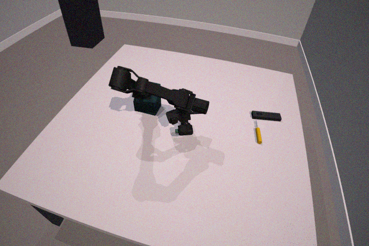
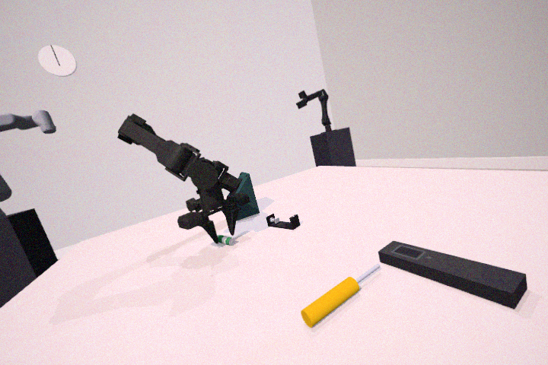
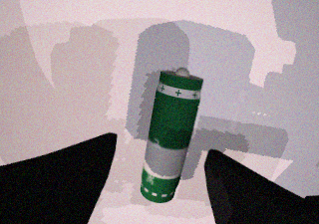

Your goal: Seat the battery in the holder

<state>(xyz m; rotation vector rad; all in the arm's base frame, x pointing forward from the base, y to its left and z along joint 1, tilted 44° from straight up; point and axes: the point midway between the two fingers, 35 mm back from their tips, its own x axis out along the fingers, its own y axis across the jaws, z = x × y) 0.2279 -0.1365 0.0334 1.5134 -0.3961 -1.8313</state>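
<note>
Now: gripper tip right at the battery. The rest, counted from my gripper tip: yellow-handled screwdriver: 37 cm ahead, 11 cm to the left; long black bar: 41 cm ahead, 23 cm to the left.
</note>
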